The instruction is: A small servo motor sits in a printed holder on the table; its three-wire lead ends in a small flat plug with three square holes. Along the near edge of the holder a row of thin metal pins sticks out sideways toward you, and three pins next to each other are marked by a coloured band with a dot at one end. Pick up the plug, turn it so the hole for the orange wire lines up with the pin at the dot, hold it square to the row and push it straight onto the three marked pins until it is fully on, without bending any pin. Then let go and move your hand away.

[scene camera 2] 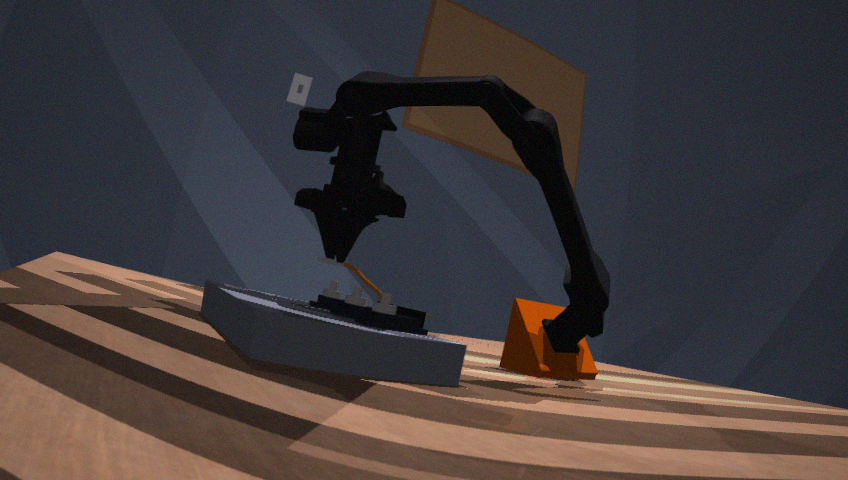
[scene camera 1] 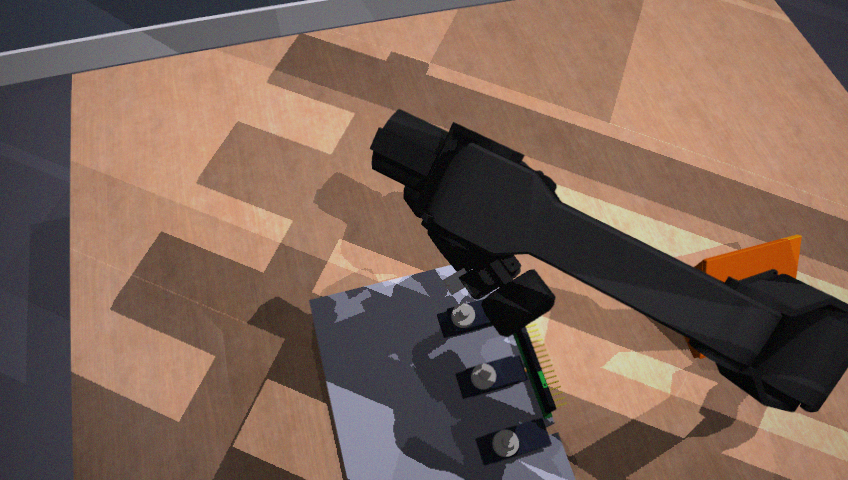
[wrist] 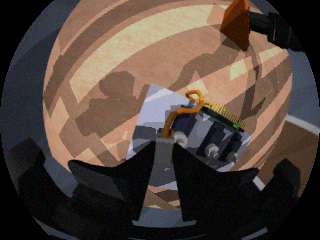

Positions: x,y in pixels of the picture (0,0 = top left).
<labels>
The gripper shows in scene camera 2, in scene camera 1 and in the wrist view (pixel 164 145). One and the same spot on the gripper: (scene camera 1: pixel 479 282) is (scene camera 2: pixel 350 215).
</labels>
